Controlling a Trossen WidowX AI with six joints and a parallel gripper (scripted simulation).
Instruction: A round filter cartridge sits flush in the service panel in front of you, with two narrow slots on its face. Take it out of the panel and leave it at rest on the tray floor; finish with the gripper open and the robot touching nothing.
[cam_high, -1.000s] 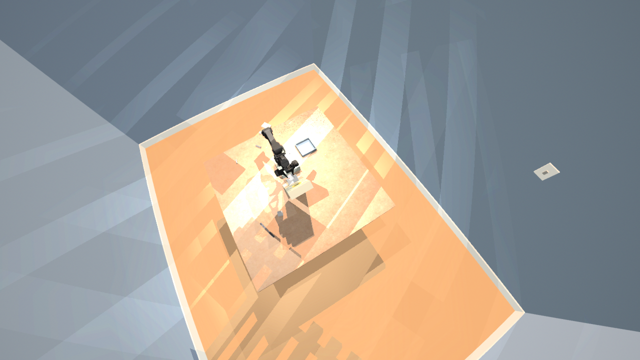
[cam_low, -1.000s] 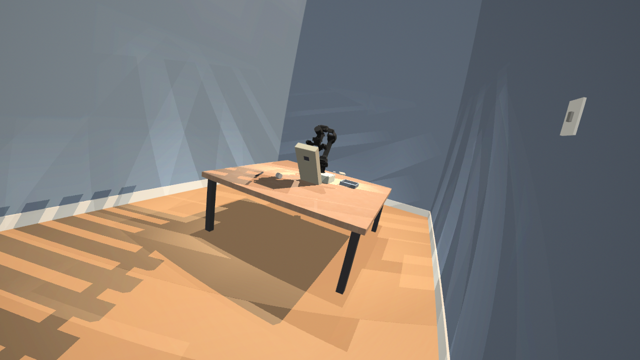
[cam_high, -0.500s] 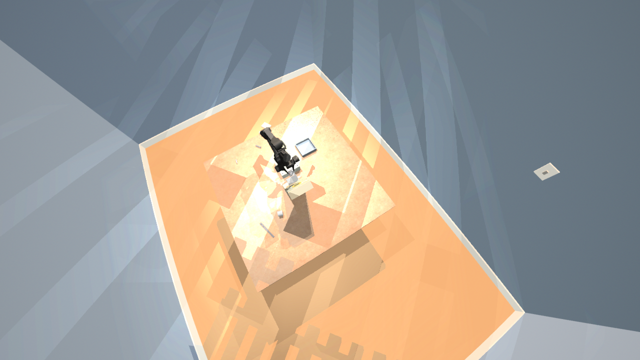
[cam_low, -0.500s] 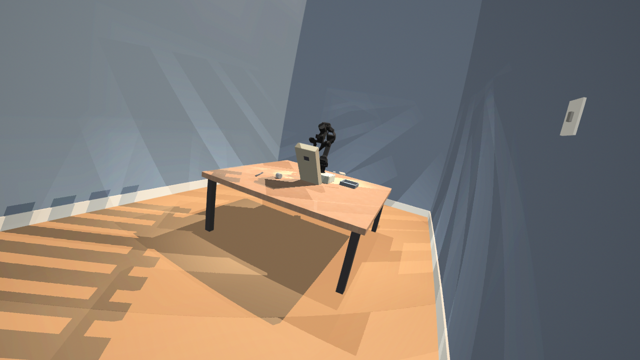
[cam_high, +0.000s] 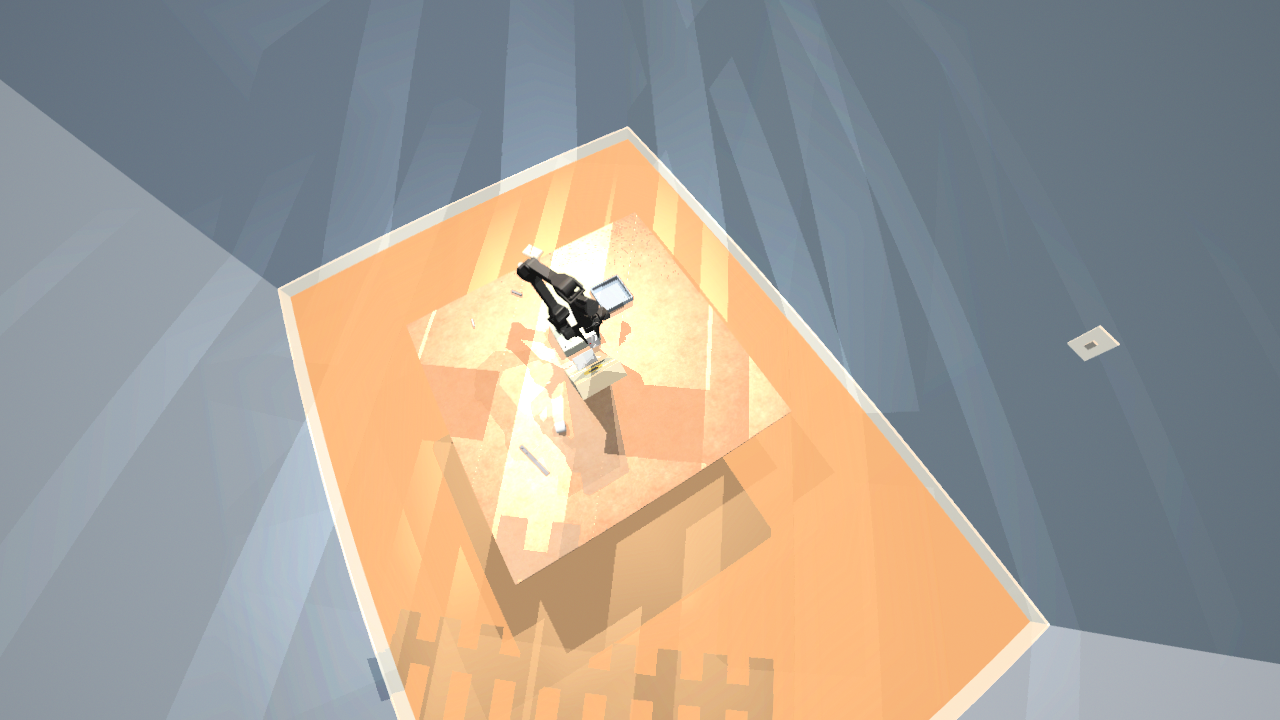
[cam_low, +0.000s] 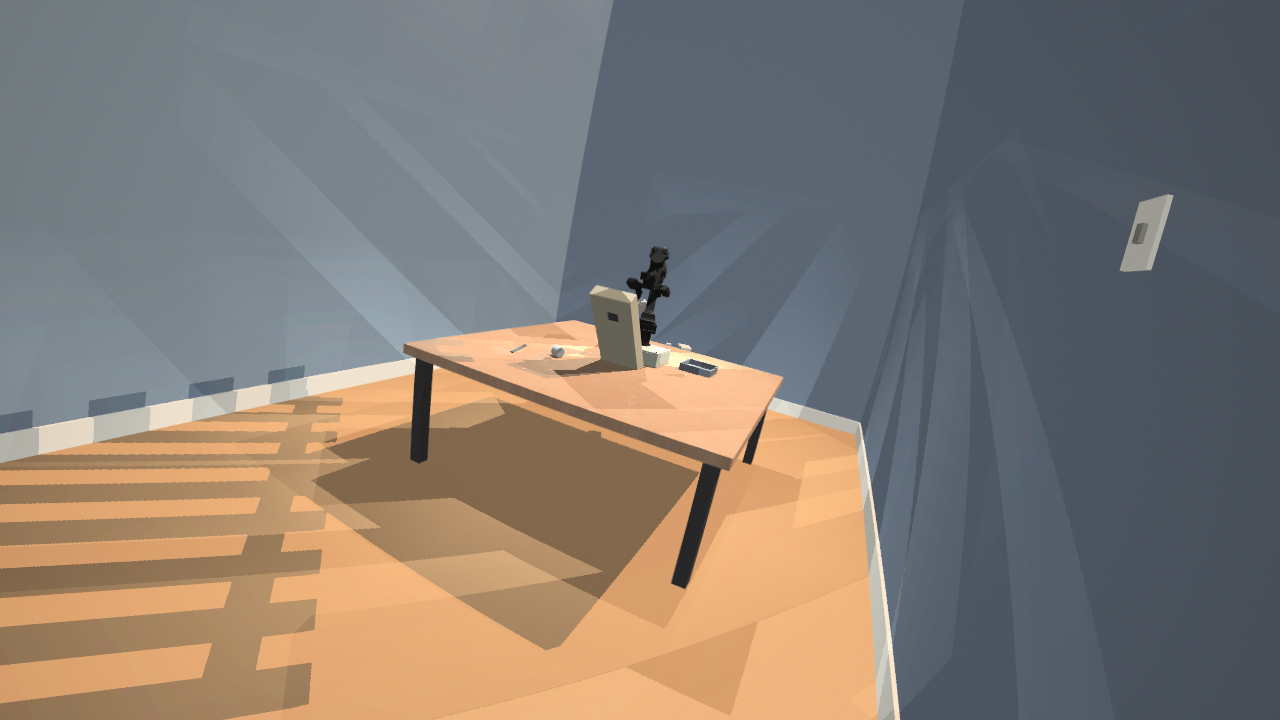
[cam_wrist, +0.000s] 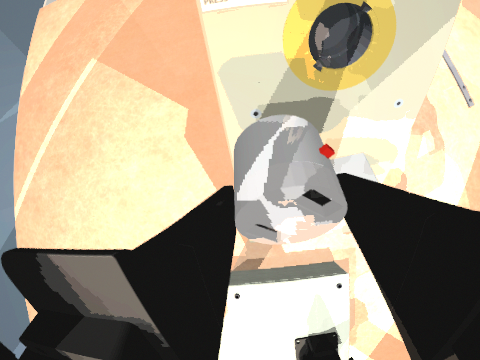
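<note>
Now: gripper tip 290 mm past the grey tray, 270 mm above it and 240 mm to the right of it. Also, from my gripper tip: filter cartridge right at my gripper tip; service panel 110 mm below, 60 mm to the right, 60 mm ahead.
</note>
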